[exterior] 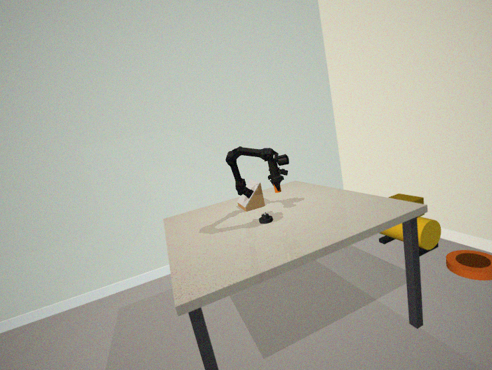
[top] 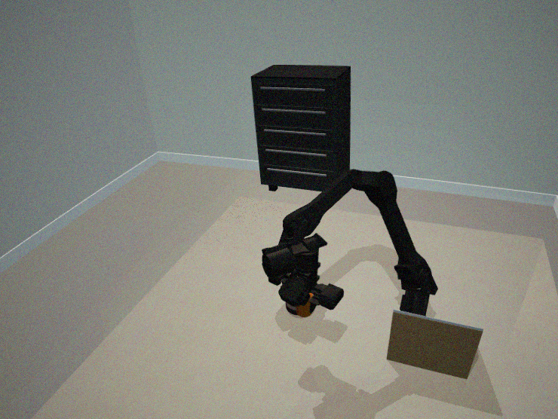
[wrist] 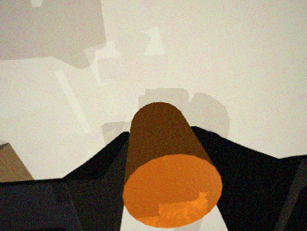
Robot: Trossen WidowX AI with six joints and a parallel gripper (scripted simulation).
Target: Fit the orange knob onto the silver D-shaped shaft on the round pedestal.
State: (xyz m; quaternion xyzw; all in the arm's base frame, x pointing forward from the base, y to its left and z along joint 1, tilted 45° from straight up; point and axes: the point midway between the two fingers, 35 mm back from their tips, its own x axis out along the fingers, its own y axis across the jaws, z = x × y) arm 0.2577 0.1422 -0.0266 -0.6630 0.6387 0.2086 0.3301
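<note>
The dark round pedestal lies 8 cm ahead of my gripper tip, 14 cm to the right of it and 12 cm below it. Round my gripper tip: orange knob: 3 cm above.
</note>
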